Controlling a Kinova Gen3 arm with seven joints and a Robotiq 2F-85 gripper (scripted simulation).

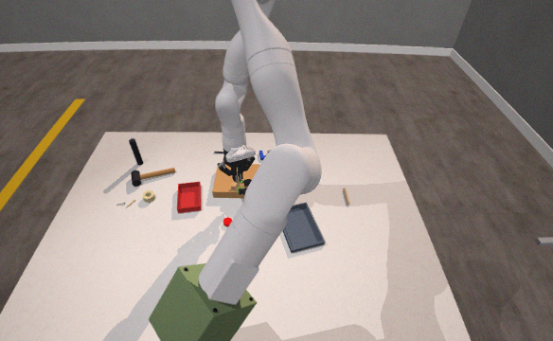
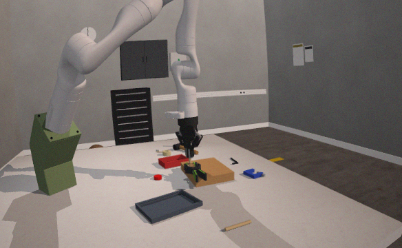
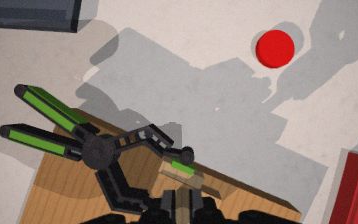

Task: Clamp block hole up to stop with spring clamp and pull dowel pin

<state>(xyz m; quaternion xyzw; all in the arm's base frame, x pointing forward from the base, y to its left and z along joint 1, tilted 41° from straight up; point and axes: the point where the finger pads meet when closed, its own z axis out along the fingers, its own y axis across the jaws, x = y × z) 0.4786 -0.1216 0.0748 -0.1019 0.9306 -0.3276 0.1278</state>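
Right now the dowel pin is 20 mm below my hand. Round my hand: wooden bench board: 50 mm ahead, 20 mm to the right, 70 mm below; red disc: 110 mm behind, 70 mm to the left, 90 mm below; red tray: 40 mm ahead, 180 mm to the left, 90 mm below.
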